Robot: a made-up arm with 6 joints.
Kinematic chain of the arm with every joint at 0, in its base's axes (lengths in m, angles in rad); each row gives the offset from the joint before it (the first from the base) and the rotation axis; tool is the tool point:
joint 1: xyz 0 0 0.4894 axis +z
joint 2: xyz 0.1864 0 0 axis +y
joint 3: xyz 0 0 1.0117 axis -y
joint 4: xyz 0 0 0.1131 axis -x
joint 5: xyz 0.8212 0 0 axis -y
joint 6: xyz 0.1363 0 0 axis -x
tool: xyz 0 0 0
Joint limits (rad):
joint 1: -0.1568..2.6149
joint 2: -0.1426..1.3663
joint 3: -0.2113..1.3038
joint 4: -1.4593..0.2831
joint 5: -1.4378..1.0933
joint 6: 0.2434..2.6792
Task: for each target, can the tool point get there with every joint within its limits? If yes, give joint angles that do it. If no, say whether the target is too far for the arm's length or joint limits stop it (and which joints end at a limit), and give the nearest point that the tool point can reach.
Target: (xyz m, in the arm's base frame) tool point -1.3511 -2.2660 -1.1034
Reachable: no: too far | nearest point -1.1211 0.5169 -0.1703 | short by 2.944 m
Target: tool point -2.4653 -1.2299 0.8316
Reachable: no: too far | nearest point -1.3754 0.6445 0.8316 | short by 2.168 m
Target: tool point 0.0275 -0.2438 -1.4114
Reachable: no: joint limits stop it (at a limit: joint 1, joint 2, joint 3) | nearest point 1.1741 -0.2039 -0.2251 | short by 1.650 m
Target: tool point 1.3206 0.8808 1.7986
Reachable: yes | joints 0.5825 0.5864 0.9886 -0.6058 -0.1168 0.4447
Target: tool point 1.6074 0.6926 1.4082
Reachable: yes | joints 0.4437 0.6620 0.6405 -1.1625 0.5419 1.9148
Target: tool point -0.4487 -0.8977 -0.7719
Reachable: no: joint limits stop it (at a limit: joint 1, joint 2, joint 3) | nearest point -1.0603 0.5288 -0.1760 | short by 1.663 m
